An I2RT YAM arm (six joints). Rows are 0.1 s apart.
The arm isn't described. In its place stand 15 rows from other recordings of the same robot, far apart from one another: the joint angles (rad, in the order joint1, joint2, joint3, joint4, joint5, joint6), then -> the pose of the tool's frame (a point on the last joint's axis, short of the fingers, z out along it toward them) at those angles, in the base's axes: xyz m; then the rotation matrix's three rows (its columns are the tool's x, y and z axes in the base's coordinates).
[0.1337 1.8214 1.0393 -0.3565 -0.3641 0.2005] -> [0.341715 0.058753 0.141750], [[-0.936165 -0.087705 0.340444], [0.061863 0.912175 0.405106], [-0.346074 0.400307 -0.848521]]
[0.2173 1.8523 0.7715 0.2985 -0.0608 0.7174] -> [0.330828 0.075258 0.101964], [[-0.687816 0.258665 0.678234], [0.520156 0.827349 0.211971], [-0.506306 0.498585 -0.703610]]
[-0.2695 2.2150 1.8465 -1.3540 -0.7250 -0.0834] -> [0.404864 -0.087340 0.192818], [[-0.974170 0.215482 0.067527], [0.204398 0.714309 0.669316], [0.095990 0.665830 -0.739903]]
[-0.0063 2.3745 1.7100 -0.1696 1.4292 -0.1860] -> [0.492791 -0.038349 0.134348], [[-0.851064 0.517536 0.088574], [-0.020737 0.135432 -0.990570], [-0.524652 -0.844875 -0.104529]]
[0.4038 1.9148 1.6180 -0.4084 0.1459 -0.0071] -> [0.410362 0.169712 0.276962], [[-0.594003 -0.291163 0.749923], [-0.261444 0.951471 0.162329], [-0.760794 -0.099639 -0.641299]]
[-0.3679 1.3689 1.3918 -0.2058 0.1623 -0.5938] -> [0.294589 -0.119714 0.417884], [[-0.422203 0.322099 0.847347], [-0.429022 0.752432 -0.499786], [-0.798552 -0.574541 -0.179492]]
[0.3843 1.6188 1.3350 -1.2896 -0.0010 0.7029] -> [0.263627 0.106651 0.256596], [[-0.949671 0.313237 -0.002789], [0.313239 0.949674 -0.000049], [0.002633 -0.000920 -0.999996]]
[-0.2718 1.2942 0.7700 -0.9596 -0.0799 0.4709] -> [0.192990 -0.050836 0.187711], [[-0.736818 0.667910 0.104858], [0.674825 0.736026 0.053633], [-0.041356 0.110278 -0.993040]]
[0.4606 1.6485 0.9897 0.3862 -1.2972 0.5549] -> [0.299617 0.186933 0.251654], [[-0.705884 -0.680999 -0.194853], [-0.191341 -0.081538 0.978131], [-0.681995 0.727730 -0.072747]]
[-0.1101 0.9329 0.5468 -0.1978 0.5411 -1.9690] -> [0.196319 -0.040151 0.231291], [[-0.268058 -0.707221 0.654205], [-0.765259 -0.256212 -0.590537], [0.585255 -0.658934 -0.472527]]
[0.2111 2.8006 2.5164 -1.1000 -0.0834 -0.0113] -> [0.528471 0.116281 0.083111], [[-0.958236 -0.234761 0.163312], [-0.216859 0.968776 0.120191], [-0.186429 0.079756 -0.979226]]
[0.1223 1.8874 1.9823 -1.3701 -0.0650 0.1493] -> [0.369248 0.047716 0.342551], [[-0.959822 0.002277 0.280600], [0.031574 0.994493 0.099933], [-0.278827 0.104777 -0.954608]]
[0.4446 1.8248 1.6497 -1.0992 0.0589 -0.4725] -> [0.334974 0.157265 0.280674], [[-0.580455 -0.761424 0.288628], [-0.779785 0.621859 0.072301], [-0.234537 -0.183100 -0.954708]]
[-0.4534 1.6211 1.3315 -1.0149 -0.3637 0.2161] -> [0.287314 -0.125908 0.261215], [[-0.777371 0.503614 0.376917], [0.601697 0.770058 0.212062], [-0.183451 0.391641 -0.901645]]
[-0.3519 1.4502 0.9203 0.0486 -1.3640 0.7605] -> [0.295538 -0.071400 0.265881], [[-0.827371 -0.239176 0.508184], [0.454563 0.246289 0.855987], [-0.329892 0.939221 -0.095052]]
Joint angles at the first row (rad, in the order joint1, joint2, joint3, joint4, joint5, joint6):
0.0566 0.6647 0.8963 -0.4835 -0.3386 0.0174
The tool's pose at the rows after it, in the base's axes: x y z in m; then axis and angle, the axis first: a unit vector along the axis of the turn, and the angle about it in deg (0 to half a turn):
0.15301, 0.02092, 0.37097, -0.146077, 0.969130, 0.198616, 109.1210
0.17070, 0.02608, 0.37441, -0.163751, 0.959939, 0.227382, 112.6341
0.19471, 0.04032, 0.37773, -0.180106, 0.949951, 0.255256, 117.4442
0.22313, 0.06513, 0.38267, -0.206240, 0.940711, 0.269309, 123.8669
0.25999, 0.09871, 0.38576, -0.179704, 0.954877, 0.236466, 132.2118
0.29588, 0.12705, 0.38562, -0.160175, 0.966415, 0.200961, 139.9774
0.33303, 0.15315, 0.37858, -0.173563, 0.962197, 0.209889, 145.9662
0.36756, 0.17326, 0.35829, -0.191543, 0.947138, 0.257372, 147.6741
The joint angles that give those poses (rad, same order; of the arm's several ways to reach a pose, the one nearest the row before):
0.0567 0.7387 0.9550 -0.5137 -0.3504 0.0177
0.0704 0.8280 1.0077 -0.5274 -0.4046 0.0181
0.1310 0.9482 1.0832 -0.5472 -0.4206 0.0338
0.2230 1.1042 1.2079 -0.6094 -0.4095 0.0349
0.3271 1.3144 1.4055 -0.7376 -0.2829 0.0967
0.3832 1.5249 1.6310 -0.8944 -0.2039 0.1391
0.4076 1.7264 1.8423 -0.9962 -0.2436 0.1387
0.4107 1.8648 1.9255 -0.9375 -0.3473 0.1383

